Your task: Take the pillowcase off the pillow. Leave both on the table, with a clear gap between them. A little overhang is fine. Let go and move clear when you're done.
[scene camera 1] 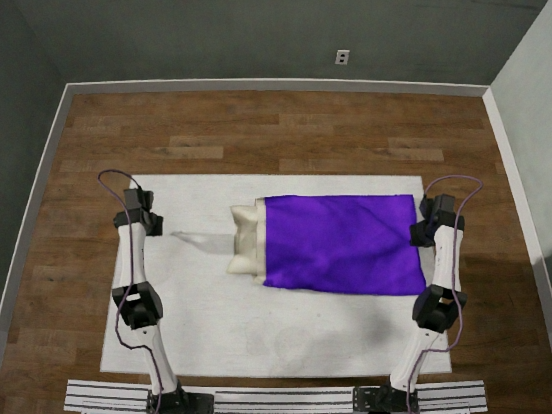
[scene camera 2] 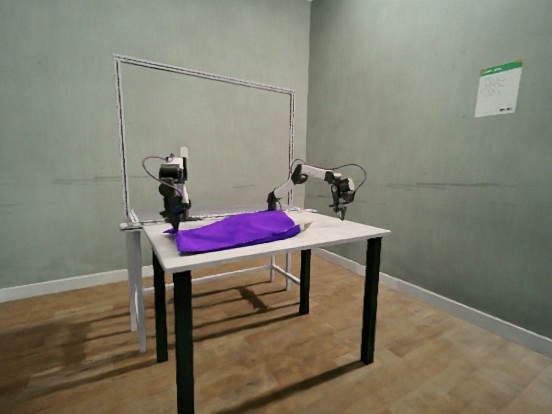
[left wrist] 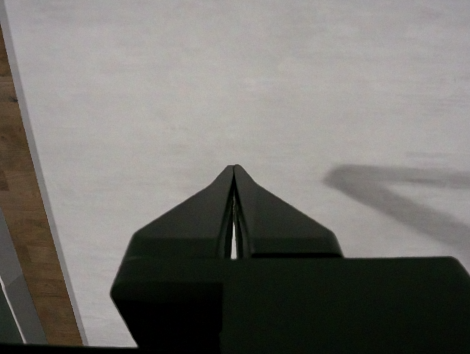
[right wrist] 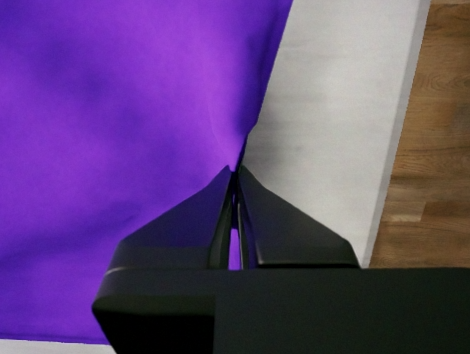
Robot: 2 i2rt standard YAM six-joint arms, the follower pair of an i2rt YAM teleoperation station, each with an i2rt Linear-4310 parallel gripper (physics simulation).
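Observation:
The purple pillowcase point(scene camera 1: 340, 245) point(scene camera 2: 235, 232) point(right wrist: 125, 125) lies on the table, its closed end close to the table's right edge in scene camera 1. The cream pillow point(scene camera 1: 246, 240) point(scene camera 2: 304, 223) sticks out at the case's left end with two puffed corners; the rest is hidden inside. My right gripper point(scene camera 1: 419, 237) point(scene camera 2: 175, 228) point(right wrist: 234, 177) is shut on the edge of the case's closed end, pinching a fold. My left gripper point(scene camera 1: 160, 227) point(scene camera 2: 342, 218) point(left wrist: 233, 175) is shut and empty, above the table to the left of the pillow in scene camera 1, apart from it.
The white table point(scene camera 1: 210, 315) point(scene camera 2: 350, 232) point(left wrist: 150, 100) point(right wrist: 330, 125) stands on a wooden floor. Its left edge runs close by the left gripper in scene camera 1. A pale upright frame point(scene camera 2: 205, 76) rises behind the arm bases in scene camera 2.

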